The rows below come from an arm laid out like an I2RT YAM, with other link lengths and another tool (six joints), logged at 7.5 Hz.
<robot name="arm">
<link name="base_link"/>
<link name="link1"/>
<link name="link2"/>
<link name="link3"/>
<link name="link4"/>
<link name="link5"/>
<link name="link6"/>
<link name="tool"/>
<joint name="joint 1" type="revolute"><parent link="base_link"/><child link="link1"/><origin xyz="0.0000 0.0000 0.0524"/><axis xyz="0 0 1"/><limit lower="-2.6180" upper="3.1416"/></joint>
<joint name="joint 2" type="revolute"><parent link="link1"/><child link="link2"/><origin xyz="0.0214 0.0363 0.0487" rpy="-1.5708 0.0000 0.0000"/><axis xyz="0 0 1"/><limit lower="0.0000" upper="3.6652"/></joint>
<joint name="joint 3" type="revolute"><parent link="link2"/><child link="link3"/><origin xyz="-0.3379 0.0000 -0.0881" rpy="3.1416 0.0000 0.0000"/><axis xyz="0 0 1"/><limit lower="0.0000" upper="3.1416"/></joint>
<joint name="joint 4" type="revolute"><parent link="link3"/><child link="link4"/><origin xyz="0.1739 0.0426 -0.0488"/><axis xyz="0 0 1"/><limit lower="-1.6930" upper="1.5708"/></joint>
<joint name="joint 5" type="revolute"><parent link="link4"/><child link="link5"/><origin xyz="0.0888 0.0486 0.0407" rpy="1.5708 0.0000 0.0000"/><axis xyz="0 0 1"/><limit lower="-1.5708" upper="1.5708"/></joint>
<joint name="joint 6" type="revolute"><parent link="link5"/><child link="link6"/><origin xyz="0.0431 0.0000 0.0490" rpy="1.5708 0.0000 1.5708"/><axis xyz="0 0 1"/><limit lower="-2.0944" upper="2.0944"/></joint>
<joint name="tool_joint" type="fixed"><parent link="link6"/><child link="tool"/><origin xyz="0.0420 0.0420 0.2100" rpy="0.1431 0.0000 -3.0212"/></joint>
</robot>
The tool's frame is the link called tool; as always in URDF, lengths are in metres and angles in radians.
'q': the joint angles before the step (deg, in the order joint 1, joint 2, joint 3, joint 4, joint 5, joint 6). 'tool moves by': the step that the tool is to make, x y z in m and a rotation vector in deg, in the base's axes. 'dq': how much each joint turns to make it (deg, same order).
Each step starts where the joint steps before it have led.
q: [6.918, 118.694, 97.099, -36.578, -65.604, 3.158]
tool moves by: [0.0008, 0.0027, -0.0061, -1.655, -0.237, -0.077]
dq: [0.968, 0.003, 0.016, 0.020, 1.971, 0.013]
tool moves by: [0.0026, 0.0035, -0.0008, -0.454, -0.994, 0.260]
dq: [0.624, -0.006, -0.036, 0.932, 0.694, -0.018]
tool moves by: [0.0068, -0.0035, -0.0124, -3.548, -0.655, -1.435]
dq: [0.921, -0.005, 0.021, 0.111, 4.308, 0.049]
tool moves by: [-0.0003, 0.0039, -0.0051, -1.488, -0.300, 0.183]
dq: [1.136, 0.005, 0.002, 0.002, 1.792, -0.046]
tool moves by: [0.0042, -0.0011, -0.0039, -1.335, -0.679, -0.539]
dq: [0.414, 0.005, 0.016, 0.425, 1.725, 0.022]
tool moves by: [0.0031, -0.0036, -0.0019, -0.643, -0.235, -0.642]
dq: [-0.194, -0.005, 0.007, 0.099, 0.811, 0.003]
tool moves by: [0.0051, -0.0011, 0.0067, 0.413, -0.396, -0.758]
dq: [-0.306, -0.163, 0.994, 0.090, -0.022, 0.962]
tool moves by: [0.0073, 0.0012, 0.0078, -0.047, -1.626, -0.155]
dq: [0.148, -0.119, 1.552, -0.017, 0.456, 0.079]
